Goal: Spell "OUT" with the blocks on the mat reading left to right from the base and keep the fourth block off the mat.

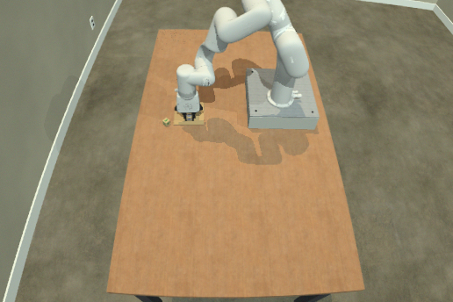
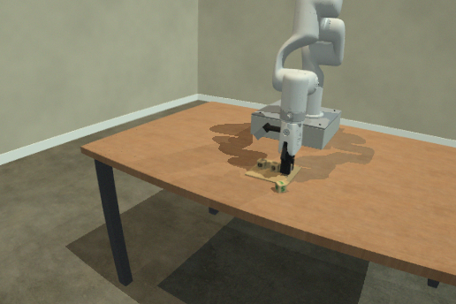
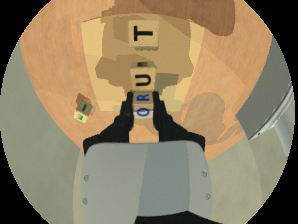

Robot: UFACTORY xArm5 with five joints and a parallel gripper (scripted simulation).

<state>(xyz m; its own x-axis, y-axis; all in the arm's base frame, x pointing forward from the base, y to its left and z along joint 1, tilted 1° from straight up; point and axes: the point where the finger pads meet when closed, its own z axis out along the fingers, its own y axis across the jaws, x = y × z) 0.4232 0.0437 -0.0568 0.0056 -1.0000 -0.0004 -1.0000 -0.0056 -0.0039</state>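
The U block lies 4 cm to the right of my hand and 1 cm below it. Round my hand: tan mat 4 cm to the right, 3 cm below.
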